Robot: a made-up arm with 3 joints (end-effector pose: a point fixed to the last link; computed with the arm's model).
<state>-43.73 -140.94 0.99</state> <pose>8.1 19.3 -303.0 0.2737 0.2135 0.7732 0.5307</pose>
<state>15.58 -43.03 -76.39</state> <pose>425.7 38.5 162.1 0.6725 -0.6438 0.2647 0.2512</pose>
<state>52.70 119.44 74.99</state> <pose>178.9 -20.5 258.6 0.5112 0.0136 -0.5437 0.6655</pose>
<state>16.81 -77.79 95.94</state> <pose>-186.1 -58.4 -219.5 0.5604 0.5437 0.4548 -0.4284</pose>
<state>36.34 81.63 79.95</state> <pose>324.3 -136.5 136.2 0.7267 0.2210 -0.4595 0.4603</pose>
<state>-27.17 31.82 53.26</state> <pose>258.2 -196.8 -166.2 0.7519 0.6002 -0.2728 -0.0002</pose>
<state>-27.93 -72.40 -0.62</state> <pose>247.6 -161.7 -243.4 0.7703 0.2473 0.5219 0.2702</pose>
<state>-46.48 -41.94 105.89</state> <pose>-25.6 257.1 -96.0 0.1886 0.9152 0.3413 -0.1018</pose>
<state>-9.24 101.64 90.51</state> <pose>301.7 -185.6 158.0 0.4658 0.4336 -0.6839 0.3567</pose>
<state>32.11 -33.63 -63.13</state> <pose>391.2 22.6 196.5 0.6664 -0.6878 0.2527 0.1378</pose>
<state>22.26 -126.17 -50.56</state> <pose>263.0 -158.8 -335.9 0.4167 -0.1976 0.7889 0.4062</pose>
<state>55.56 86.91 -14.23</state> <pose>-178.3 -87.3 225.7 0.5564 -0.4711 -0.6784 0.0902</pose>
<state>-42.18 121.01 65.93</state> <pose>136.1 -337.8 12.4 0.3588 0.3480 -0.8659 -0.0184</pose>
